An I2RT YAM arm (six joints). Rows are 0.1 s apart.
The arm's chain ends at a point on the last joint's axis. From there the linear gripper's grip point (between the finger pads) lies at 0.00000 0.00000 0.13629 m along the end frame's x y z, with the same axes.
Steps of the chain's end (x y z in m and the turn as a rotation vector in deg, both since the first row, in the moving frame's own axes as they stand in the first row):
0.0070, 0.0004, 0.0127, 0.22, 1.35, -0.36
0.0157, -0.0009, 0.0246, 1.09, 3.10, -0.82
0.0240, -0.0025, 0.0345, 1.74, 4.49, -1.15
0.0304, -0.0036, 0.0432, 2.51, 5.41, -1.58
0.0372, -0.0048, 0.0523, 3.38, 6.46, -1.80
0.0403, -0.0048, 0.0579, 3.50, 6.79, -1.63
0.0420, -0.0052, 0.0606, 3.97, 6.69, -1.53
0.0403, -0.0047, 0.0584, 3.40, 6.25, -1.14
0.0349, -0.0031, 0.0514, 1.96, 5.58, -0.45
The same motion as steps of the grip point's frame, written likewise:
0.0102, -0.0001, 0.0127, 0.22, 1.35, -0.36
0.0231, -0.0035, 0.0244, 1.09, 3.10, -0.82
0.0346, -0.0067, 0.0340, 1.74, 4.49, -1.15
0.0432, -0.0097, 0.0425, 2.51, 5.41, -1.58
0.0524, -0.0131, 0.0512, 3.38, 6.46, -1.80
0.0563, -0.0133, 0.0567, 3.50, 6.79, -1.63
0.0577, -0.0148, 0.0593, 3.97, 6.69, -1.53
0.0550, -0.0129, 0.0574, 3.40, 6.25, -1.14
0.0481, -0.0078, 0.0507, 1.96, 5.58, -0.45

